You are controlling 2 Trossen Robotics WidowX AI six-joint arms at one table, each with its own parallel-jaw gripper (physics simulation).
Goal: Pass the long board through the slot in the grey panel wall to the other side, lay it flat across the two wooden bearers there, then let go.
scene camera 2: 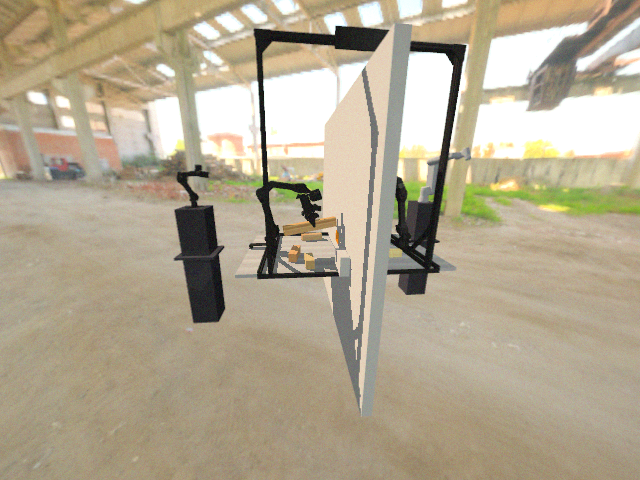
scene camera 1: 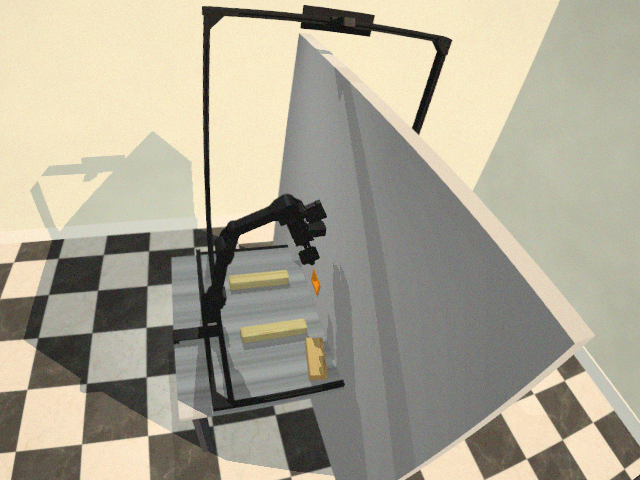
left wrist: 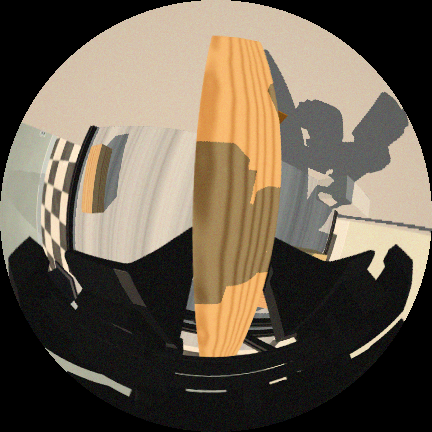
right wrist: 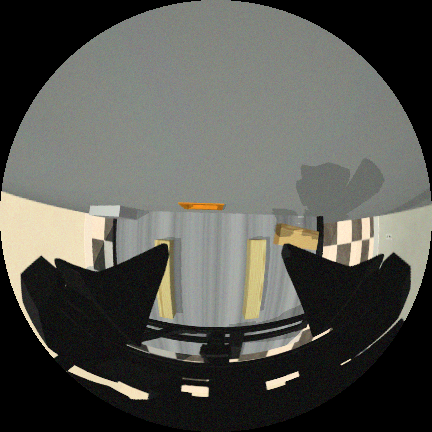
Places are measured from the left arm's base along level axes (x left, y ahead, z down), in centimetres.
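Pixels of known places: left gripper, fingertip midpoint: (scene camera 2: pixel 313 226) (left wrist: pixel 224 232); right gripper, fingertip midpoint: (right wrist: pixel 227 250); right arm's base, link origin: (scene camera 2: pixel 403 245) (scene camera 1: pixel 211 316) (right wrist: pixel 215 336).
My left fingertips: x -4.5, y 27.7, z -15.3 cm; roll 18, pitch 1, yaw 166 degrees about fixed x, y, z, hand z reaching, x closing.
For each thing: its top centre in the pictures, then the offset to it from my left fingertips. "spot": a spot on its surface instead.
- long board, top centre: (left wrist: pixel 236 316) (scene camera 2: pixel 310 218) dx -0.5, dy -2.1, dz -5.6 cm
- orange-edged slot, surface spot: (right wrist: pixel 202 206) (scene camera 1: pixel 315 285) spot: dx +0.1, dy +20.3, dz +9.3 cm
- wooden block, top centre: (right wrist: pixel 300 237) (scene camera 1: pixel 316 355) dx +29.8, dy +27.9, dz +13.4 cm
- pale block, surface spot: (scene camera 2: pixel 343 264) spot: dx -37.0, dy +12.2, dz +10.9 cm
The long board (scene camera 2: pixel 294 227) (left wrist: pixel 237 165) is held in my left gripper (scene camera 2: pixel 313 223) (left wrist: pixel 224 232), which is shut on it above the table. In scene camera 2 the board tilts, its right end higher and near the grey panel wall (scene camera 1: pixel 439 258) (scene camera 2: pixel 351 155) (left wrist: pixel 125 65) (right wrist: pixel 215 110). The orange-edged slot (scene camera 1: pixel 315 283) (scene camera 2: pixel 337 237) (right wrist: pixel 202 206) is mostly hidden behind the board in the left wrist view. On the other side, two pale wooden bearers (scene camera 1: pixel 258 280) (scene camera 1: pixel 273 331) (right wrist: pixel 166 285) (right wrist: pixel 255 282) lie parallel. My right gripper (scene camera 1: pixel 309 262) (right wrist: pixel 227 250) is open and empty, high near the wall.
A wooden block (scene camera 1: pixel 316 359) (right wrist: pixel 296 237) lies beside the nearer bearer. Several loose blocks (scene camera 2: pixel 311 236) (scene camera 2: pixel 294 253) (scene camera 2: pixel 309 260) lie on the left arm's side. A pale block (scene camera 2: pixel 343 264) stands against the wall's foot. A black frame (scene camera 1: pixel 206 129) (scene camera 2: pixel 261 118) rises around the table.
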